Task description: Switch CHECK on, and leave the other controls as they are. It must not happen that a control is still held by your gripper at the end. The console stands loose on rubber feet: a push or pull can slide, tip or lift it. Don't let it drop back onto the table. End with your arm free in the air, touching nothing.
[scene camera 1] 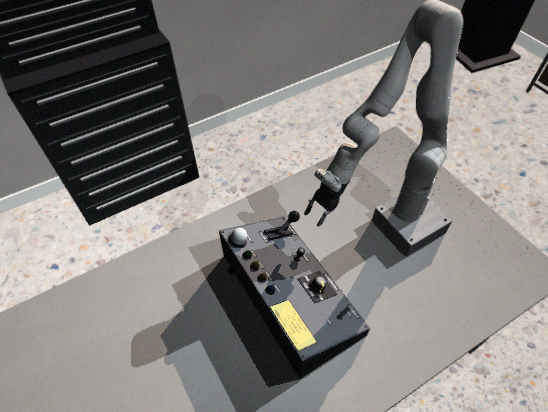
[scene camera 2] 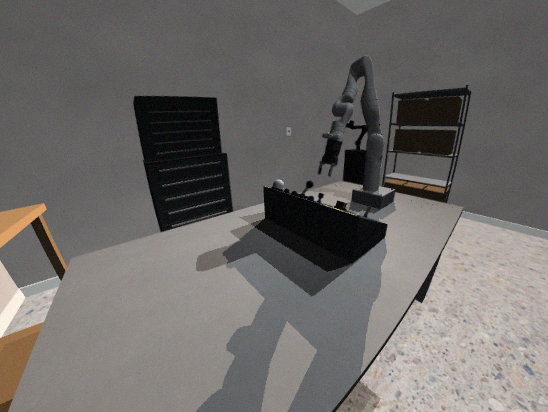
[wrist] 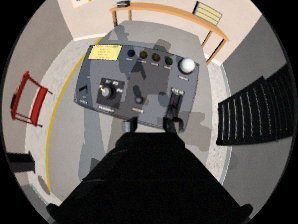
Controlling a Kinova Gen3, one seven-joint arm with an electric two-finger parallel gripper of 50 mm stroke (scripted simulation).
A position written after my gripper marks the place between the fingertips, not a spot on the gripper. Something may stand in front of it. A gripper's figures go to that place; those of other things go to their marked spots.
Labels:
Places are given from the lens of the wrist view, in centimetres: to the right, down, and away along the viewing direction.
my gripper (wrist: pixel 150 122): 0, 2, 18
dark console (wrist: pixel 119 73): -10, -13, 31

